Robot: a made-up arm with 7 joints. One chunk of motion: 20 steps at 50 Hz.
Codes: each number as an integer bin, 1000 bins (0 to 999) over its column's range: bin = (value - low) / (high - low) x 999, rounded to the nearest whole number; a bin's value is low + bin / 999 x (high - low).
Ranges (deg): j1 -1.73..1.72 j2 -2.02..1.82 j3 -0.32..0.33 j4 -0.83..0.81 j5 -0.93..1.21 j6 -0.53..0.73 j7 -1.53..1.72
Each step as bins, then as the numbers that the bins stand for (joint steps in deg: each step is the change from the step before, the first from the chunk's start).
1 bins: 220 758 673 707 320 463 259
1 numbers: -0.970 0.894 0.118 0.331 -0.245 0.054 -0.687
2 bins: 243 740 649 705 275 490 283
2 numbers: -0.891 0.824 0.102 0.327 -0.341 0.088 -0.609
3 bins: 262 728 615 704 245 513 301
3 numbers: -0.825 0.778 0.080 0.326 -0.405 0.117 -0.551
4 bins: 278 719 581 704 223 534 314
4 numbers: -0.770 0.744 0.058 0.326 -0.452 0.144 -0.508
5 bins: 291 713 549 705 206 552 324
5 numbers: -0.725 0.721 0.037 0.327 -0.489 0.166 -0.476
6 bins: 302 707 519 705 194 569 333
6 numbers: -0.687 0.698 0.018 0.327 -0.514 0.188 -0.447
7 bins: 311 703 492 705 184 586 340
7 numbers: -0.656 0.682 0.000 0.327 -0.536 0.209 -0.424
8 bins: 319 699 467 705 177 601 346
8 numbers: -0.628 0.667 -0.016 0.327 -0.551 0.228 -0.404
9 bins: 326 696 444 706 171 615 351
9 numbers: -0.604 0.655 -0.031 0.329 -0.564 0.246 -0.388
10 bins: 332 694 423 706 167 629 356
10 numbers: -0.583 0.648 -0.045 0.329 -0.572 0.263 -0.372
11 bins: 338 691 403 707 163 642 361
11 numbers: -0.563 0.636 -0.058 0.331 -0.581 0.280 -0.356
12 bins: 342 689 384 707 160 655 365
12 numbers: -0.549 0.628 -0.070 0.331 -0.587 0.296 -0.343
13 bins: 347 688 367 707 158 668 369
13 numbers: -0.532 0.625 -0.081 0.331 -0.592 0.313 -0.330
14 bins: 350 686 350 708 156 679 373
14 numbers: -0.521 0.617 -0.092 0.332 -0.596 0.326 -0.317
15 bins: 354 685 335 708 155 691 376
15 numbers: -0.507 0.613 -0.102 0.332 -0.598 0.342 -0.307
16 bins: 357 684 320 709 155 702 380
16 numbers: -0.497 0.609 -0.112 0.334 -0.598 0.355 -0.294
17 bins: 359 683 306 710 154 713 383
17 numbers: -0.490 0.605 -0.121 0.336 -0.600 0.369 -0.284
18 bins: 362 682 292 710 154 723 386
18 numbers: -0.480 0.602 -0.130 0.336 -0.600 0.382 -0.274
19 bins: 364 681 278 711 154 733 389
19 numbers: -0.473 0.598 -0.139 0.337 -0.600 0.395 -0.264
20 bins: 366 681 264 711 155 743 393
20 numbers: -0.466 0.598 -0.148 0.337 -0.598 0.407 -0.251
